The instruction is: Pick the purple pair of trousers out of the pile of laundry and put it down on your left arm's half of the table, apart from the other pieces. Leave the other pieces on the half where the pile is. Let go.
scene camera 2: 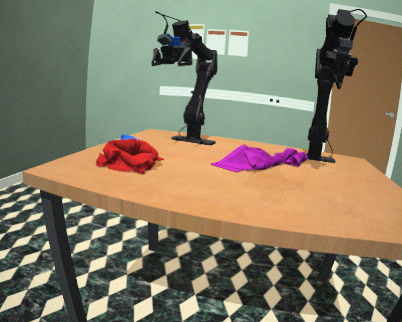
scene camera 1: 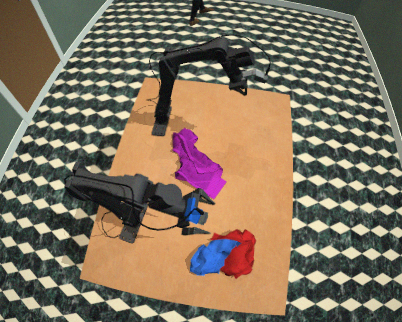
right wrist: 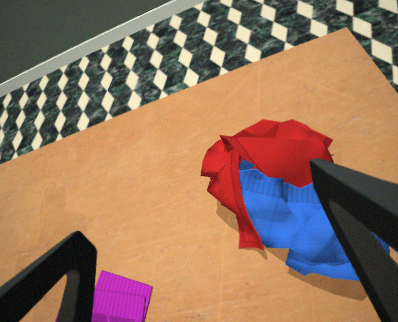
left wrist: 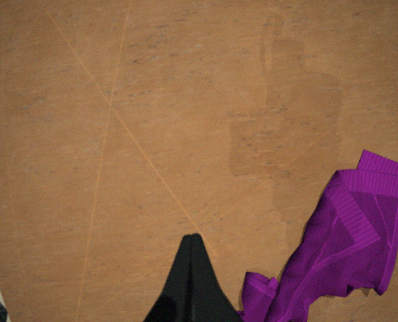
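The purple trousers (scene camera 1: pixel 197 162) (scene camera 2: pixel 255 159) (left wrist: pixel 340 240) (right wrist: pixel 120 302) lie crumpled on the table, apart from the other pieces. In scene camera 1 they reach from near the left arm's base towards the right gripper. A red piece (scene camera 1: pixel 245 255) (scene camera 2: pixel 130 156) (right wrist: pixel 280 150) and a blue piece (scene camera 1: pixel 212 257) (scene camera 2: pixel 128 137) (right wrist: pixel 295 215) lie together in a pile. My left gripper (scene camera 1: pixel 245 92) (scene camera 2: pixel 340 86) (left wrist: pixel 193 242) is shut and empty, high above the table, beside the trousers in its wrist view. My right gripper (scene camera 1: pixel 212 217) (scene camera 2: pixel 171 63) is open and empty, raised between the trousers and the pile in scene camera 1.
The wooden table (scene camera 1: pixel 260 200) (scene camera 2: pixel 200 200) carries both arms along one long edge. In scene camera 1 the left arm's base stands close to one end of the trousers. A person's legs (scene camera 1: pixel 197 10) show beyond the table in scene camera 1.
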